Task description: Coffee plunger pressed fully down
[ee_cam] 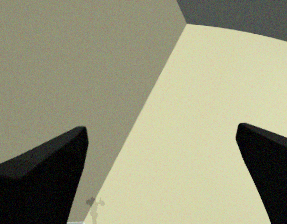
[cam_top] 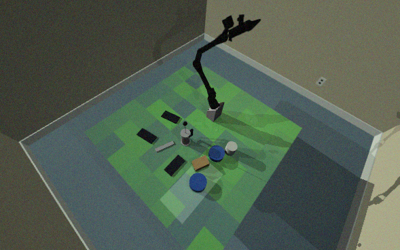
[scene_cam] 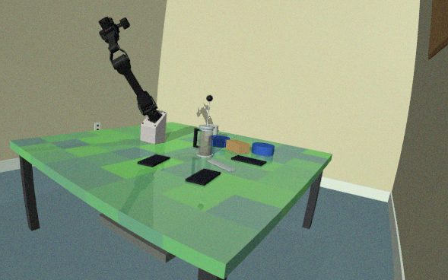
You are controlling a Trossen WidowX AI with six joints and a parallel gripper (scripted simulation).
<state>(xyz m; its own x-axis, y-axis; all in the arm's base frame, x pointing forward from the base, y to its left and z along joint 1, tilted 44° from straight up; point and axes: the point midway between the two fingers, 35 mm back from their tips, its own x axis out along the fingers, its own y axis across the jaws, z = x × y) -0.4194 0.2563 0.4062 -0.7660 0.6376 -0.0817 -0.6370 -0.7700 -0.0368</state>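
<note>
The coffee press lies 710 mm ahead of my gripper tip, 110 mm to the left of it and 540 mm below it. Also, from my gripper tip: grey bar (880 mm ahead, 40 mm to the left, 670 mm below); then tan block (760 mm ahead, 330 mm to the left, 650 mm below).
</note>
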